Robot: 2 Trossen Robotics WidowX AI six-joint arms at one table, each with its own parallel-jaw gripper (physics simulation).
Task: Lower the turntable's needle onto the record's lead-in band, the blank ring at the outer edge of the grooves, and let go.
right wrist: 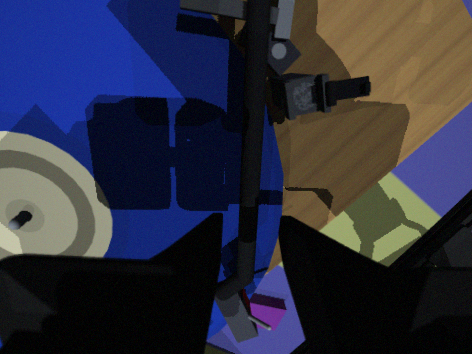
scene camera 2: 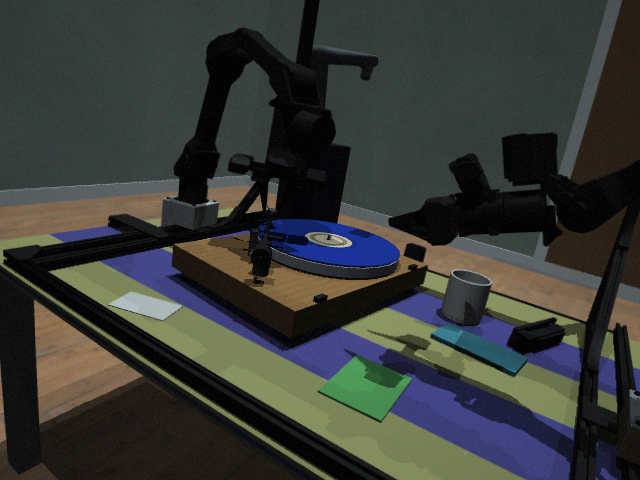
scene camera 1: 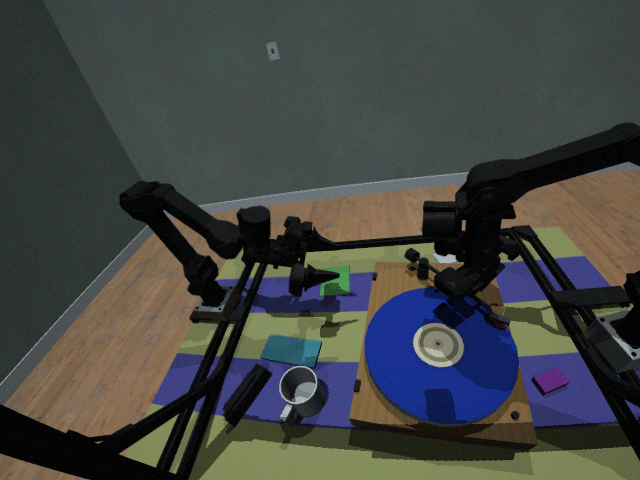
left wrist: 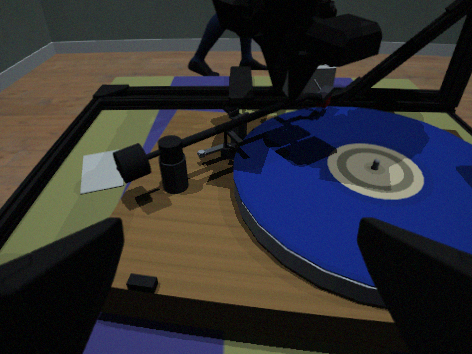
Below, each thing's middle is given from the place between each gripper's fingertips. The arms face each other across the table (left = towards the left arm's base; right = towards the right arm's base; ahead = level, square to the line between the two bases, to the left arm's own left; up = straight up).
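Black tonearm [right wrist: 231, 298]: 240 mm to the right of my left hand, 40 mm ahead of it, 90 mm below it. Also counted from my left hand: blue record [scene camera 1: 473, 371] 220 mm to the right, 110 mm behind, 120 mm below; black block [scene camera 2: 534, 336] 190 mm to the left, 270 mm behind, 190 mm below.
Relative to my right hand, the tonearm is 5 cm ahead, 5 cm to the left and 2 cm below; the blue record is 8 cm to the left, 10 cm behind and 4 cm below; the black block is 26 cm behind, 48 cm to the left and 12 cm below.
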